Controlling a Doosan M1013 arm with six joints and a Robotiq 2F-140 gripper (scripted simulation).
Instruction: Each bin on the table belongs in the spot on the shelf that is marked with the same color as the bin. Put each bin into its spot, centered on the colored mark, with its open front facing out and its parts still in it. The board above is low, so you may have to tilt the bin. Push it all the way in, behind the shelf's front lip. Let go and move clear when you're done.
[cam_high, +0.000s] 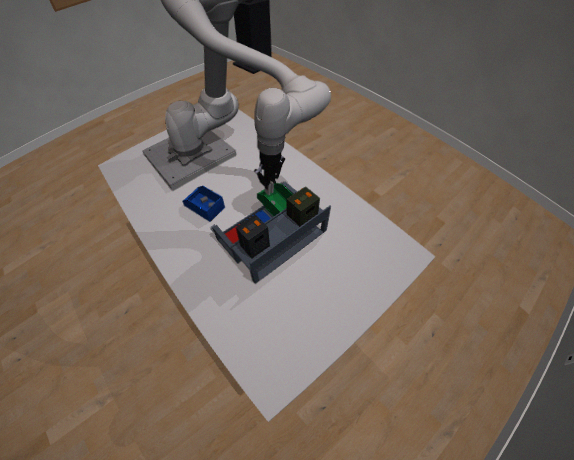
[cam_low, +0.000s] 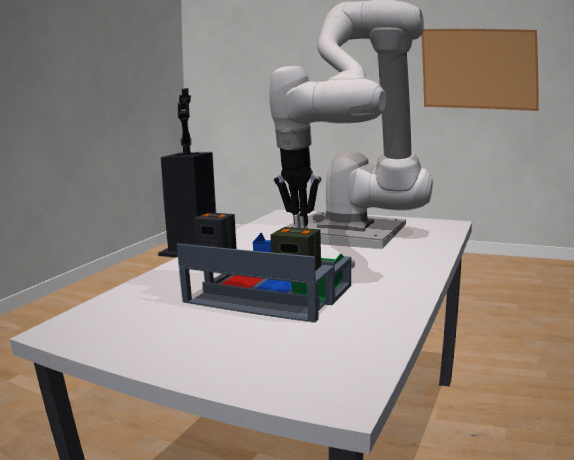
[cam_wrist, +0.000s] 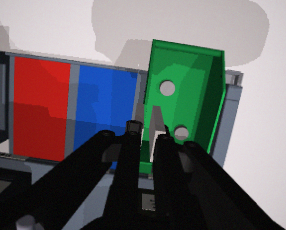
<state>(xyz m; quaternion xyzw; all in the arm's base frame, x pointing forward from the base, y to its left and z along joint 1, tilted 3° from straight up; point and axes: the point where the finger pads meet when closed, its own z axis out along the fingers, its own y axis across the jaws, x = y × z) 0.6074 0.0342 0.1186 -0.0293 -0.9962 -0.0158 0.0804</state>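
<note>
Right now my hand is 10 mm past the green bin, 50 mm to the right of it and 120 mm above it. The rest, counted from my hand: blue bin (250 mm behind, 190 mm to the right, 140 mm below); then red mark (40 mm ahead, 180 mm to the right, 170 mm below); then blue mark (40 mm ahead, 70 mm to the right, 170 mm below).
</note>
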